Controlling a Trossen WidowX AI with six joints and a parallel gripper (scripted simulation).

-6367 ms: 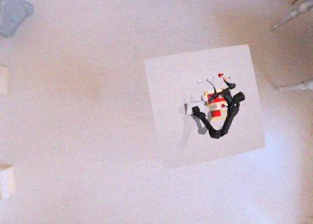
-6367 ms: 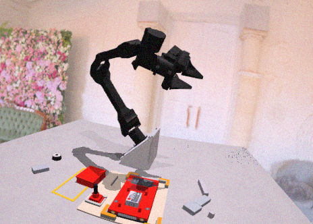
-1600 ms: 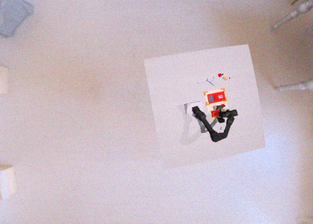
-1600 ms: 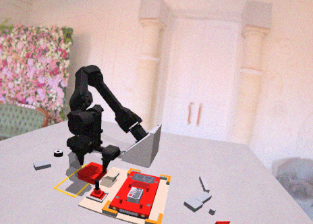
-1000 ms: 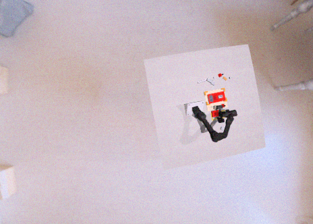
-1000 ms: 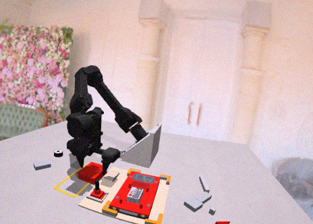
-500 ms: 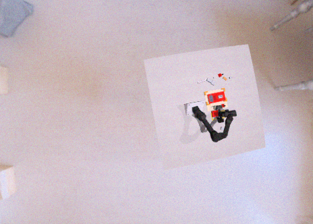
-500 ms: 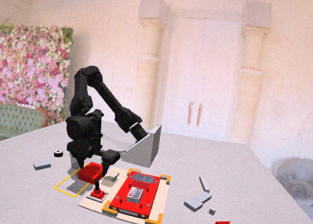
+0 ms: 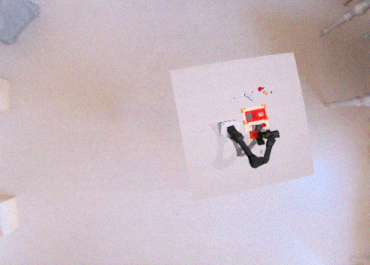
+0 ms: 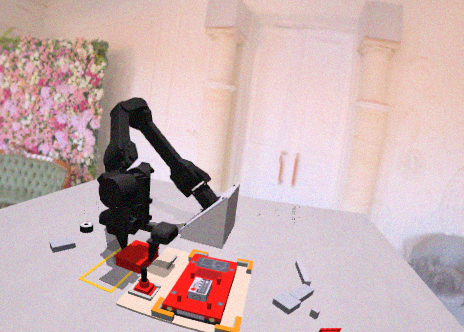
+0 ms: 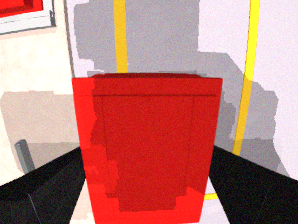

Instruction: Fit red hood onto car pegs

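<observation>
My gripper tip is 18 cm to the right of the grey engine block, 9 cm short of it and 1 cm below it. The rest, counted from my gripper tip: red hood: right at my gripper tip.
</observation>
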